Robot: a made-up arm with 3 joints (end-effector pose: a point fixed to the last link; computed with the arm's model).
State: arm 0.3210 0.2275 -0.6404
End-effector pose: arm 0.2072 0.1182 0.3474 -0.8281 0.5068 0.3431
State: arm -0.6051 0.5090 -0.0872
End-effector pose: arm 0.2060 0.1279 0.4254 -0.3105 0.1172 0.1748
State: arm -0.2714 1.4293 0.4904
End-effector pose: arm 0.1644 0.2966 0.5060 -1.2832 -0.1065 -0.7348
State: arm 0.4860 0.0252 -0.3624
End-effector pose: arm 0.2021 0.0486 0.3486 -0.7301 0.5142 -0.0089
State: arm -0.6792 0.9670 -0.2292
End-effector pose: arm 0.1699 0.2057 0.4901 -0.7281 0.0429 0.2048
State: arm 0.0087 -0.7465 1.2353
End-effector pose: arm 0.1273 -0.0663 0.1138 0.5940 0.9535 -1.0695
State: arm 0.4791 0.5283 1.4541
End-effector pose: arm 0.1076 0.0951 0.4741 -0.7942 -0.1273 -1.8258
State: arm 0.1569 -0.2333 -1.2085
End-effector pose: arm 0.1637 0.1080 0.3101 -0.3493 0.1350 1.0225
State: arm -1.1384 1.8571 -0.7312
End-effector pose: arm 0.0515 0.3292 0.5456 -1.3558 -0.0698 0.4471
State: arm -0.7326 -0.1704 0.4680
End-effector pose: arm 0.2454 0.0694 0.2476 0.5374 0.4360 -0.0391
